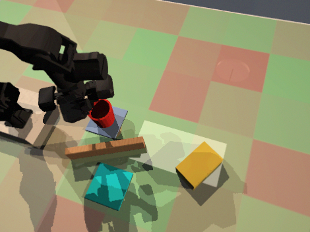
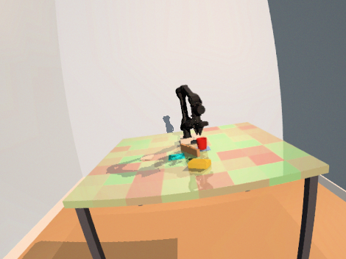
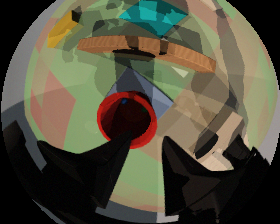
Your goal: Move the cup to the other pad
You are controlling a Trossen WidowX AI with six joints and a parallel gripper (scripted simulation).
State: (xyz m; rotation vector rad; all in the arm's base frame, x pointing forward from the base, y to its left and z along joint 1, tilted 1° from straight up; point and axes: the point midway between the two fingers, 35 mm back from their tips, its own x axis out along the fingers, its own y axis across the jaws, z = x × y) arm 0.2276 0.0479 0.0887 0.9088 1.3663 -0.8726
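Now: the red cup 6 cm below my gripper tip, 3 cm ahead of it and 1 cm to the left of it. The rest, counted from my gripper tip: wooden bar (8 cm to the right, 8 cm below, 6 cm ahead); blue-grey pad (10 cm below, 3 cm ahead, 1 cm to the left); cyan pad (18 cm to the right, 10 cm below, 10 cm ahead).
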